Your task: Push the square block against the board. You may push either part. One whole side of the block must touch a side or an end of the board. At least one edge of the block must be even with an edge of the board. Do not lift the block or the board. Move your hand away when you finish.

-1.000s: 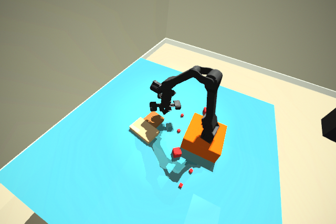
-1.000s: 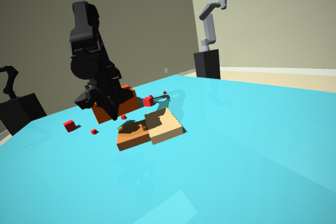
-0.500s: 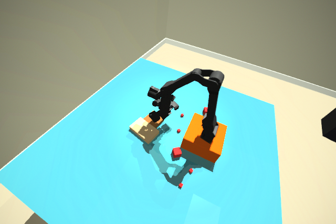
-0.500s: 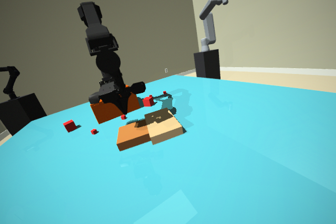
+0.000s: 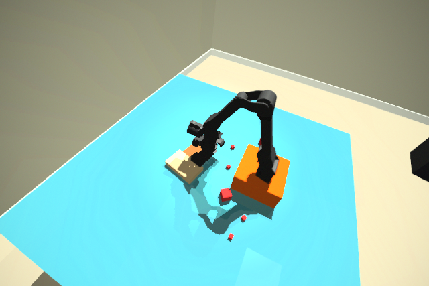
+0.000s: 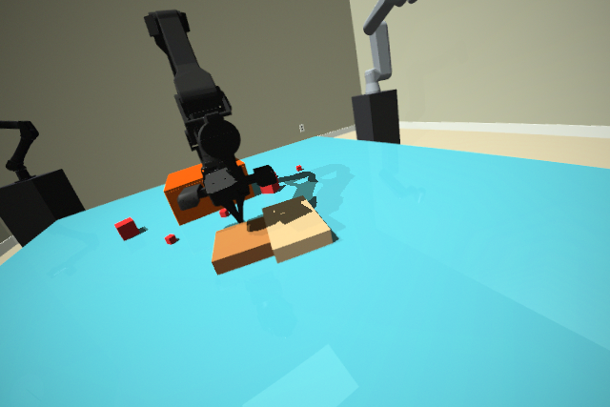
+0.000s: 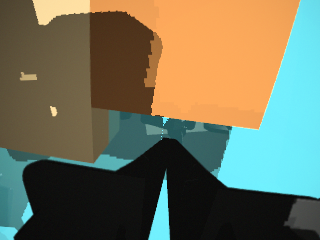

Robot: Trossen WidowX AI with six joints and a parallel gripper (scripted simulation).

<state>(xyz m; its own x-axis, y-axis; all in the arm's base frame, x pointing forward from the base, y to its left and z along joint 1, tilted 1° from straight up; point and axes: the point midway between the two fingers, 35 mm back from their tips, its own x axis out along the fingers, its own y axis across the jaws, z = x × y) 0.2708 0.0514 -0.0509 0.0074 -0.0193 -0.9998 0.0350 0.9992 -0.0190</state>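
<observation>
The square block lies 70 mm ahead of my gripper tip. Also, from my gripper tip: tan board (100 mm to the left, 70 mm ahead).
</observation>
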